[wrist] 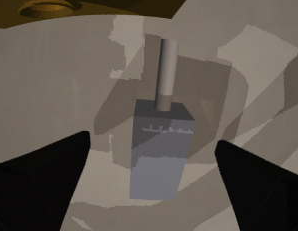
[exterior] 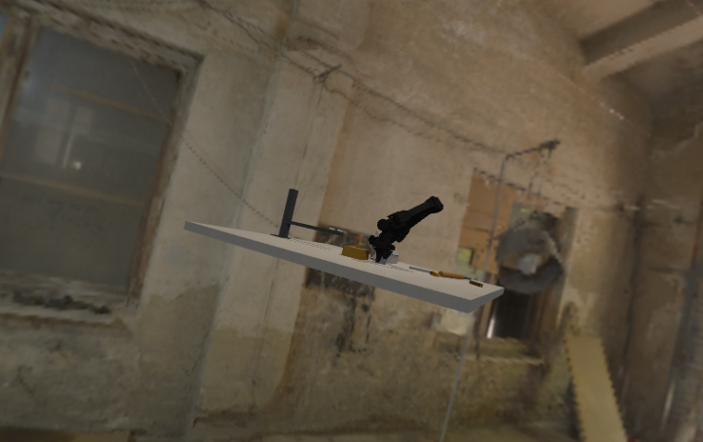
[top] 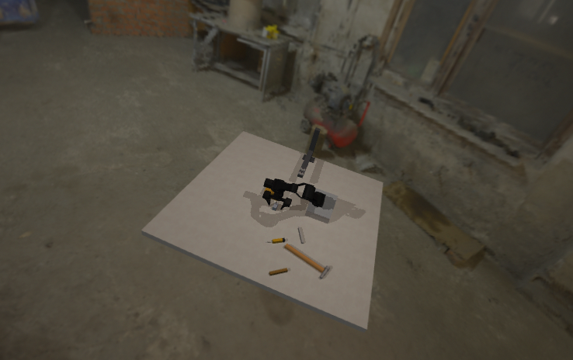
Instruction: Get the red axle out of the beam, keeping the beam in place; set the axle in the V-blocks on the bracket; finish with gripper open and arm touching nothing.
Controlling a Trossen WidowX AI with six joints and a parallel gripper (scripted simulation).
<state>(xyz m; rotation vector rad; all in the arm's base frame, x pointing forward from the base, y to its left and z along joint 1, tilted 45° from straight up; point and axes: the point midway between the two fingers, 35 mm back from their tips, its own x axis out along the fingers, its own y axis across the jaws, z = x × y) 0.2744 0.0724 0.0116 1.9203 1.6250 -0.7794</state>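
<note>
Now: gripper tip 2 cm to the left of the grey-blue block and 1 cm below it. Round my gripper tip: grey bar: 20 cm behind, 18 cm to the left; then yellow-orange block: 13 cm to the right, 4 cm ahead, 2 cm above; then yellow-black tool: 27 cm to the left, 6 cm behind.
</note>
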